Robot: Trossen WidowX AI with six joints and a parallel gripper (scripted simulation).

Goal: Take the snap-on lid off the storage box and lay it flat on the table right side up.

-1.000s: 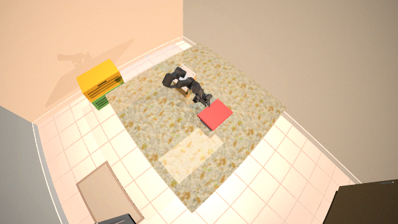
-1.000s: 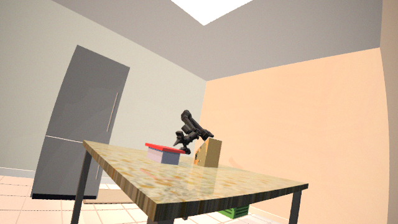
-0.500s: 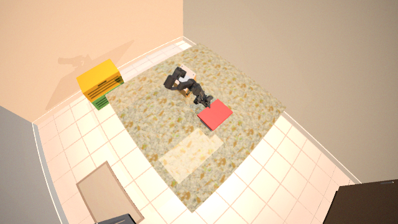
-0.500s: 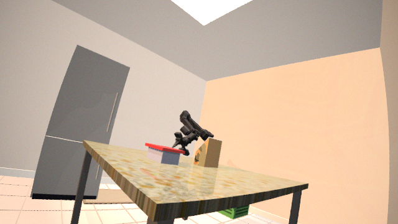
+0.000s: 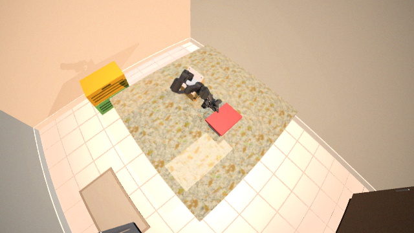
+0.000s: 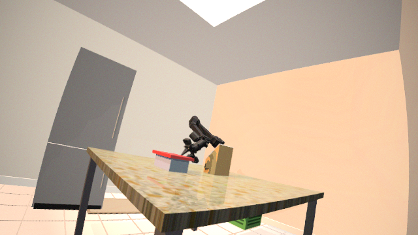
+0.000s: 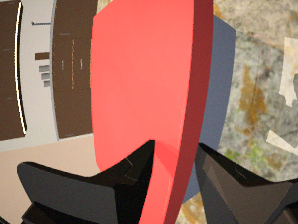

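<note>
The red lid is 70 mm ahead of my gripper tip and 10 mm to the right of it. Also, from my gripper tip: storage box: 70 mm ahead, 40 mm below, 10 mm to the right.
</note>
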